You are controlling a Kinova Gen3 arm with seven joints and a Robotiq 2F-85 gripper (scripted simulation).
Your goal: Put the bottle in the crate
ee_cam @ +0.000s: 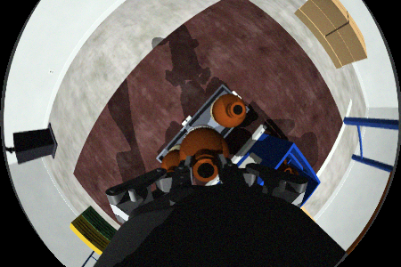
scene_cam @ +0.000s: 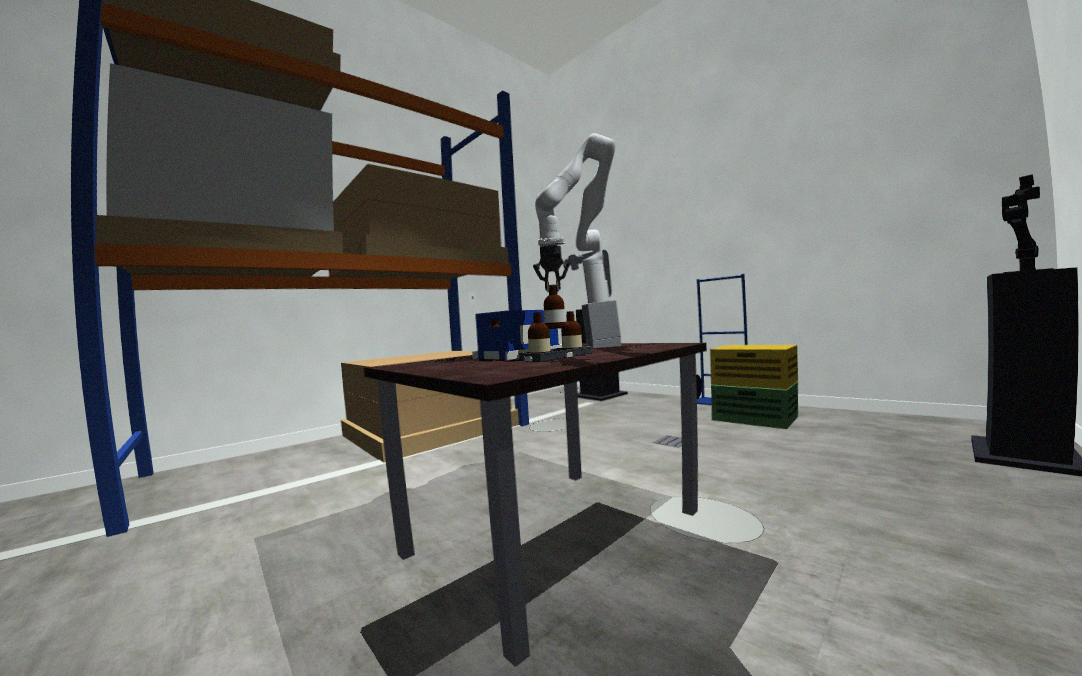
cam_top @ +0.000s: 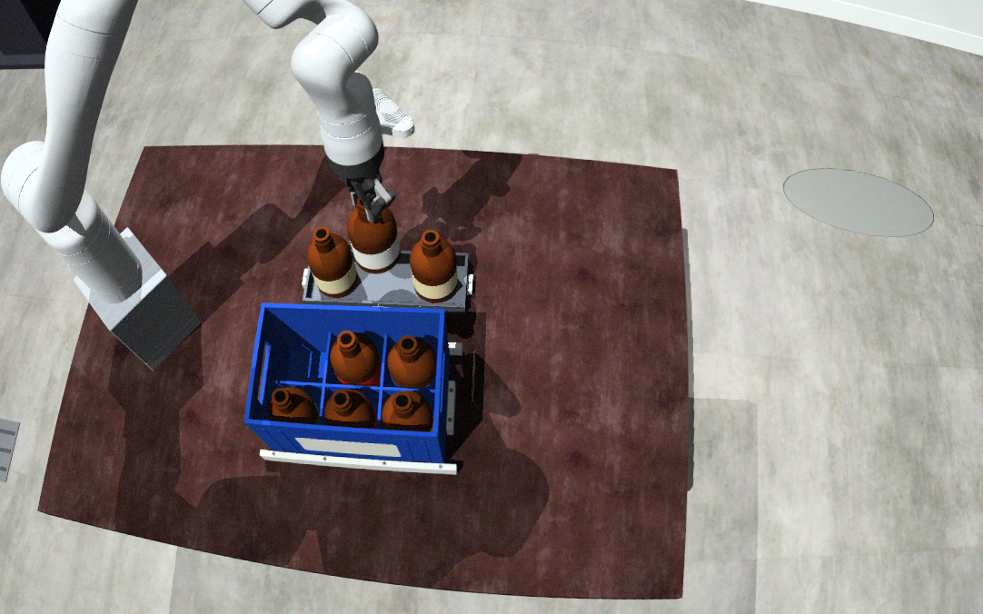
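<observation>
Right now my hand is 7 cm above the brown bottle. From my hand the other things lie so: grey tray (24 cm below); then crate (1 cm ahead, 22 cm to the right, 17 cm below).
</observation>
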